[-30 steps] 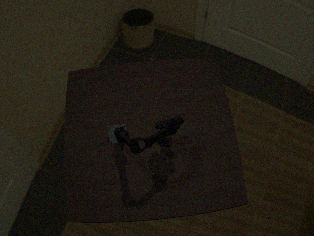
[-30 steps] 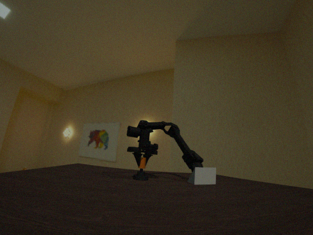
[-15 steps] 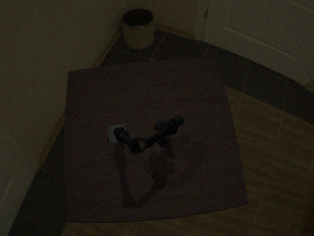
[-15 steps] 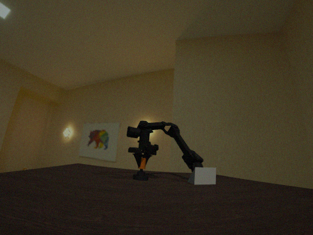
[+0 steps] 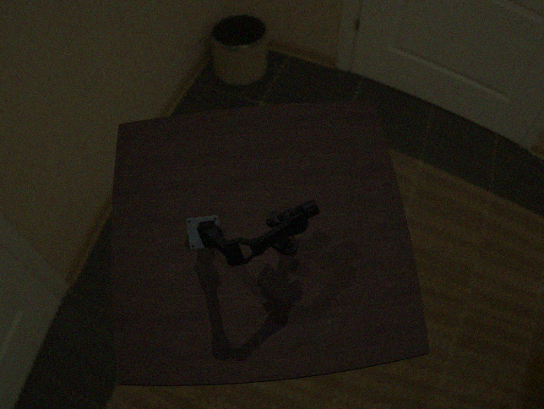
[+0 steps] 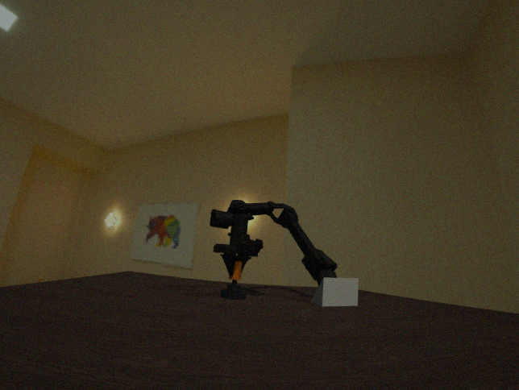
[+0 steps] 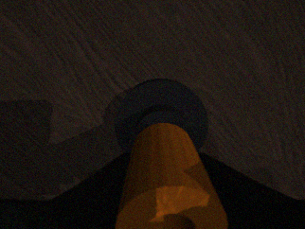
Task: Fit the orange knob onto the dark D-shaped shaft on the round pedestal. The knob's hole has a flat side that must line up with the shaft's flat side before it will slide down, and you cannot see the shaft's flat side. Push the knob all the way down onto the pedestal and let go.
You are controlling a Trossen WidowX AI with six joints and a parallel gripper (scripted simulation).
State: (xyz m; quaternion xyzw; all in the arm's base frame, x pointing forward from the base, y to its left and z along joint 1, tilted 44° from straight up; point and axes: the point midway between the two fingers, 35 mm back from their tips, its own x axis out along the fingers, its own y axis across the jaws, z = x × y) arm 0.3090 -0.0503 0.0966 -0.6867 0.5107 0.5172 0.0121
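My gripper tip is 20 mm below the orange knob. From my gripper tip the other things lie so: dark round pedestal (40 mm below).
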